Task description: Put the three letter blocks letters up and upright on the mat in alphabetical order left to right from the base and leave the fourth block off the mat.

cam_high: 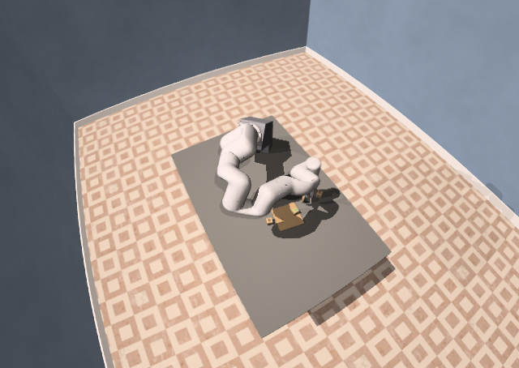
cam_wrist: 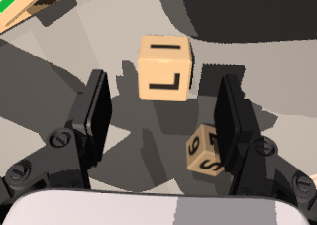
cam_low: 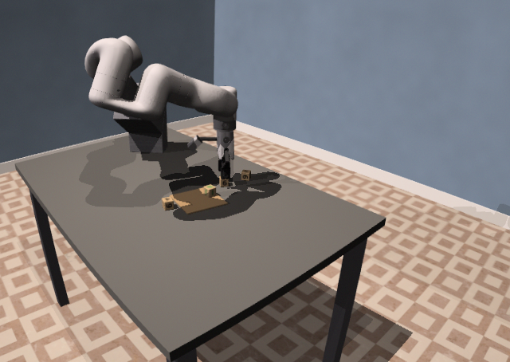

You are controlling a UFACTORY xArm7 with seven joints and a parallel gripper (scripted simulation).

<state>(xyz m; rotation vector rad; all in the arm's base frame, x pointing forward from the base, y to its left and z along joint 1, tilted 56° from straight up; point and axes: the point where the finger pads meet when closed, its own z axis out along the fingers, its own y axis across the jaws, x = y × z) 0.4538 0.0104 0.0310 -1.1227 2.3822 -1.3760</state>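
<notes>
My hand is 2 cm past the tan mat, 14 cm to the left of it and 5 cm above it.
</notes>
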